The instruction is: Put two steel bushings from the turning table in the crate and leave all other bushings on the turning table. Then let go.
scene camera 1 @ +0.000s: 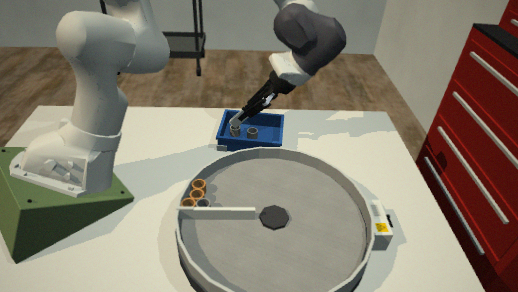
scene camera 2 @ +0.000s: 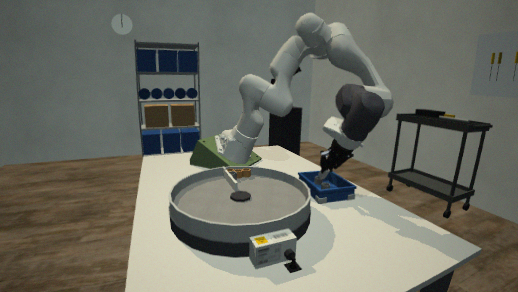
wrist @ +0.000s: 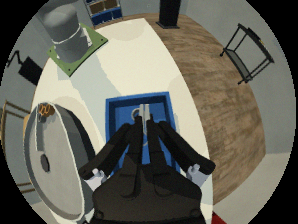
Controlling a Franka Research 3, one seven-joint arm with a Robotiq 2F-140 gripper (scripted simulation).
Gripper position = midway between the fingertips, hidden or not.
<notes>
In view: my gripper (scene camera 1: 233, 123), a turning table (scene camera 1: 306, 224) and a blue crate (scene camera 1: 270, 126).
My gripper is seen too in the wrist view (wrist: 144, 110). The turning table is seen too in the wrist view (wrist: 60, 184). The blue crate also shows in scene camera 2 (scene camera 2: 334, 194) and in the wrist view (wrist: 118, 110).
</notes>
